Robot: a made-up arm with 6 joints. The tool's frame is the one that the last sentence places.
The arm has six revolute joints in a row. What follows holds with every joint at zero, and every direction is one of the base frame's. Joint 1 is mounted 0.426 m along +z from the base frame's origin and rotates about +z. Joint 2 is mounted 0.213 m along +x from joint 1 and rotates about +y. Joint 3 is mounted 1.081 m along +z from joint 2 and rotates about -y. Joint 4 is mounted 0.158 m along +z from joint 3 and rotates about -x. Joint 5 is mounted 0.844 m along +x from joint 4 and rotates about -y. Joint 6 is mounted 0.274 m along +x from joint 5 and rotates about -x. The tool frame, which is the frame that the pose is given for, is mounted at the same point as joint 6; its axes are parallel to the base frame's.
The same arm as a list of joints. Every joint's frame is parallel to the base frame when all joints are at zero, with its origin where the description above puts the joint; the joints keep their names.
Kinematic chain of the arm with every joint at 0, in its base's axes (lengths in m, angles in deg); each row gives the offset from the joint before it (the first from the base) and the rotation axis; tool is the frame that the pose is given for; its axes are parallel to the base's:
joint 1: xyz 0.0000 0.0000 0.4260 axis +z
joint 2: xyz 0.2130 0.0000 0.0000 axis +y
joint 3: xyz 0.0000 0.0000 1.0810 axis -y
joint 4: xyz 0.0000 0.0000 0.1580 axis -x
joint 5: xyz 0.8440 0.0000 0.0000 axis -y
joint 6: xyz 0.2740 0.0000 0.0000 axis -x
tool: xyz 0.0000 0.0000 0.0000

